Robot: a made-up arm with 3 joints. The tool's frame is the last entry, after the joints.
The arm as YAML. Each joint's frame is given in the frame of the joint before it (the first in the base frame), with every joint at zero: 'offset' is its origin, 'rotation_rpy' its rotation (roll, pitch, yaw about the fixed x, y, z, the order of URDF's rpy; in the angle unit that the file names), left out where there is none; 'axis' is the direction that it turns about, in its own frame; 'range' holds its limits. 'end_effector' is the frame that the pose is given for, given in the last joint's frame.
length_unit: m
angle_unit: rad
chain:
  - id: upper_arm
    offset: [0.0, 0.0, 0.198]
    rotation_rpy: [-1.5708, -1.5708, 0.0]
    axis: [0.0, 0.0, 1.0]
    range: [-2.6, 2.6]
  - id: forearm
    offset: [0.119, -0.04, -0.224]
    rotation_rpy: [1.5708, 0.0, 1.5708]
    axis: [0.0, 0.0, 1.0]
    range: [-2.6, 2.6]
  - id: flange
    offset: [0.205, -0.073, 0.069]
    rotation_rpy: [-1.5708, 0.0, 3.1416]
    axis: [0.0, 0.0, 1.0]
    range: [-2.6, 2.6]
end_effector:
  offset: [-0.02, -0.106, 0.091]
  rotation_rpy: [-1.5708, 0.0, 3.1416]
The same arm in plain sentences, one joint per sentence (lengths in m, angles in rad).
The arm has three revolute joints in a row. What follows holds with every joint at zero, and every direction is one of the base frame's.
Joint 1 sits 0.198 m along +z from the base frame's origin and turns about +y, from -2.6 to 2.6 rad.
Joint 2 sits 0.04 m along -x and 0.224 m along -y and 0.119 m along +z from joint 1 and turns about +z, from -2.6 to 2.6 rad.
Joint 3 sits 0.205 m along +x and 0.073 m along -y and 0.069 m along +z from joint 2 and turns about -y, from -2.6 to 2.6 rad.
The tool frame, which is the frame that the pose is given for, sits 0.02 m along +x and 0.091 m along -y and 0.106 m along +z from joint 3; its axes are the base frame's turned by roll 0, pitch 0 and yaw 0 rad (as in URDF: about the fixed x, then y, then z).

